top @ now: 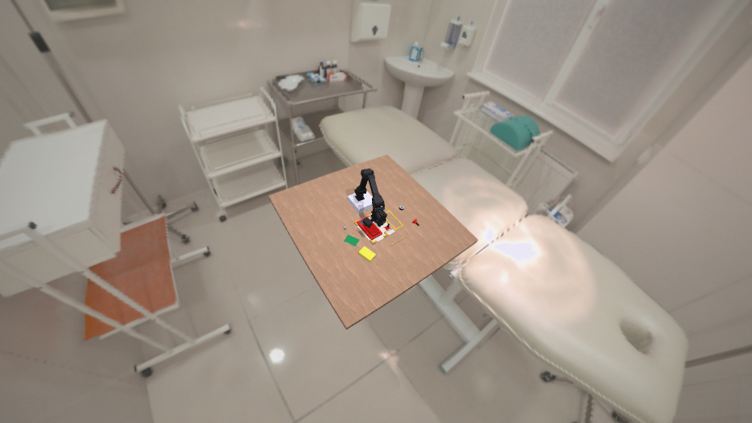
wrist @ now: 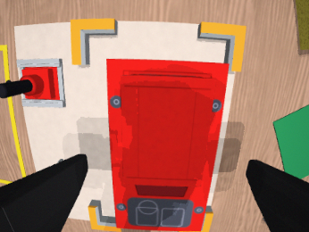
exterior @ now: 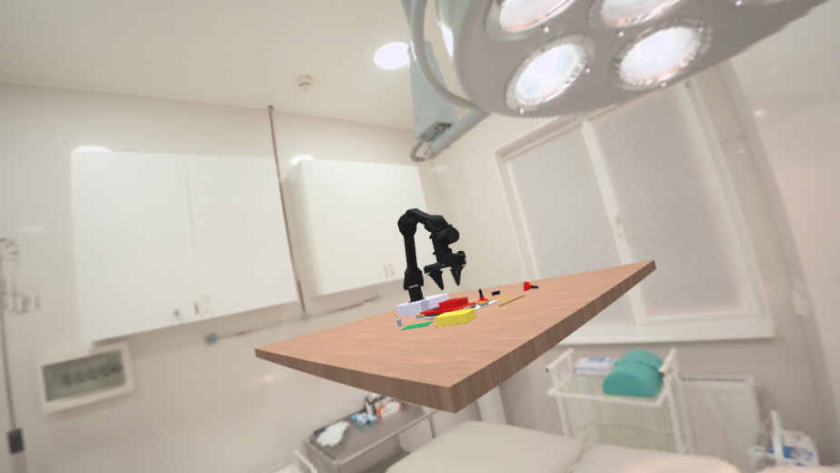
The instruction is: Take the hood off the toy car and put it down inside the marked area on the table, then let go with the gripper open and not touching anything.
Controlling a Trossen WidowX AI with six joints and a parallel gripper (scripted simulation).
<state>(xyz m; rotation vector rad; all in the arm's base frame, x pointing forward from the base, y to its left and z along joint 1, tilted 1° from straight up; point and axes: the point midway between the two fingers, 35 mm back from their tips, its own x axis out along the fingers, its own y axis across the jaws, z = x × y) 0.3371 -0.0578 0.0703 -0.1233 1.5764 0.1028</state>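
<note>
The red hood lies 6 cm below my gripper tip. Round my gripper tip: black axle (2 cm ahead, 13 cm to the left, 6 cm below); yellow block (16 cm ahead, 14 cm to the right, 8 cm below); green plate (1 cm behind, 18 cm to the right, 10 cm below).
</note>
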